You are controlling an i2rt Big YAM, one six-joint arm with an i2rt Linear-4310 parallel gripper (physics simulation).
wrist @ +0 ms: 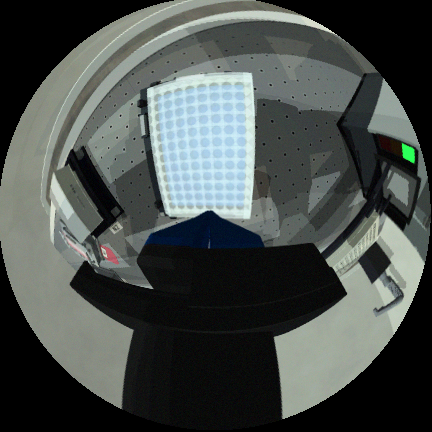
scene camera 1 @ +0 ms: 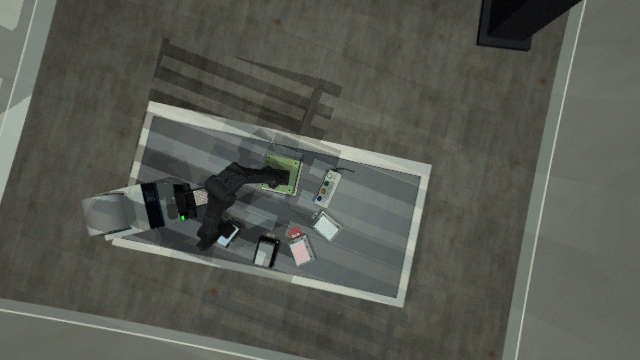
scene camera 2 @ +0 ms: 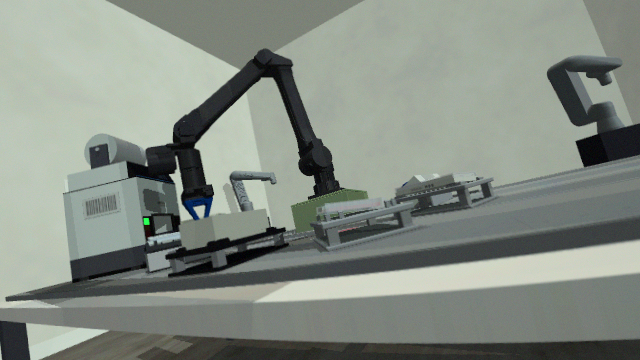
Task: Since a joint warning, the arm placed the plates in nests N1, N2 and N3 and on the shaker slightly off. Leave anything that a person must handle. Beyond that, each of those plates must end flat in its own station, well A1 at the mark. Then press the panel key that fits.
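Note:
A white well plate with pale blue wells (wrist: pixel 203 144) (scene camera 1: pixel 228 233) (scene camera 2: pixel 223 226) lies on a dark station below my wrist. My gripper (wrist: pixel 209 216) (scene camera 2: pixel 196 211) is shut and empty. It points down, with its blue fingertips at the plate's near short edge. A grey plate in a black nest (scene camera 1: pixel 266 251) (wrist: pixel 78 191) sits beside a small N2 label (wrist: pixel 115 227). A pink plate (scene camera 1: pixel 299 251) lies in a grey nest with a red tag (scene camera 1: pixel 294 231) (wrist: pixel 109 254) next to it. A white plate (scene camera 1: pixel 326 226) lies skewed in a third nest. The key panel (scene camera 1: pixel 327 188) carries green, amber and blue keys.
A grey machine (scene camera 1: pixel 147 206) (scene camera 2: pixel 103 214) with a lit green lamp (wrist: pixel 408 153) stands at the table's left end, with another well plate (scene camera 1: pixel 200 196) on its tray. The arm's green base block (scene camera 1: pixel 288 172) (scene camera 2: pixel 328 203) is at the back. A second grey arm (scene camera 2: pixel 581 93) stands far right.

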